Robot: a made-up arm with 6 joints.
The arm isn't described. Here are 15 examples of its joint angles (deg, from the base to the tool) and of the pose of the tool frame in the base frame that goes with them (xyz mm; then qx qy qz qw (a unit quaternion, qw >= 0)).
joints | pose
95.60 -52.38 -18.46 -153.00 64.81 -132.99 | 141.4 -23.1 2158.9 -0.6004 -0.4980 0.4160 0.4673
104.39 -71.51 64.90 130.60 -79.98 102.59 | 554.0 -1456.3 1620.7 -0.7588 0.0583 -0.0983 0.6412
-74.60 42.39 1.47 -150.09 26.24 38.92 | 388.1 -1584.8 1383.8 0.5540 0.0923 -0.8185 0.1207
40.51 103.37 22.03 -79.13 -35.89 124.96 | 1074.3 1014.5 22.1 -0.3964 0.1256 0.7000 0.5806
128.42 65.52 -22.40 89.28 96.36 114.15 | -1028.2 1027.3 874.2 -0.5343 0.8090 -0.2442 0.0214
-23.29 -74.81 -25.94 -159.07 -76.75 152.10 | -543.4 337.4 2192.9 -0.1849 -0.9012 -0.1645 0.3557
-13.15 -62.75 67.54 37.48 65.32 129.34 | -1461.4 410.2 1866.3 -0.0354 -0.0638 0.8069 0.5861
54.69 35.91 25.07 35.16 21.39 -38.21 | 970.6 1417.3 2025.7 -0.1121 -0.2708 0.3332 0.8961
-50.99 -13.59 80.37 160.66 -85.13 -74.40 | -403.7 329.5 2751.4 0.0748 0.3424 0.8139 0.4634
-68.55 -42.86 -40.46 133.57 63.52 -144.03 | 203.8 -126.5 1981.2 -0.0798 0.2590 -0.3126 0.9104
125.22 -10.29 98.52 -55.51 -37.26 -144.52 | 216.5 -334.9 2855.5 -0.1276 -0.6880 -0.6516 0.2928
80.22 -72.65 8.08 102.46 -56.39 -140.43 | 27.8 -937.9 2260.0 0.7262 -0.1765 -0.0550 0.6621
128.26 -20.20 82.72 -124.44 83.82 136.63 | 380.3 -146.8 2691.0 0.2327 0.0143 0.3820 0.8943
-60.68 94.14 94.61 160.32 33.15 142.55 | 1048.7 -1723.9 1104.6 0.2443 0.1640 -0.6293 0.7193
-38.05 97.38 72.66 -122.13 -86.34 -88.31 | 1643.6 -1095.6 957.8 0.8602 0.4723 0.1873 0.0433
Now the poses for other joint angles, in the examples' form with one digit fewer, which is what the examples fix.
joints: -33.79 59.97 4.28 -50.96 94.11 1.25
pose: 1359 -1139 1245 -0.198 -0.182 -0.831 0.487
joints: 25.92 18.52 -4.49 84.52 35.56 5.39
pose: 1236 697 1948 -0.617 -0.538 0.321 0.476
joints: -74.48 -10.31 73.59 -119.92 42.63 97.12
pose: -129 -16 2928 -0.109 -0.501 -0.807 0.293
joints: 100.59 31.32 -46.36 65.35 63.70 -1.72
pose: -349 1173 1270 -0.096 -0.383 0.880 0.266
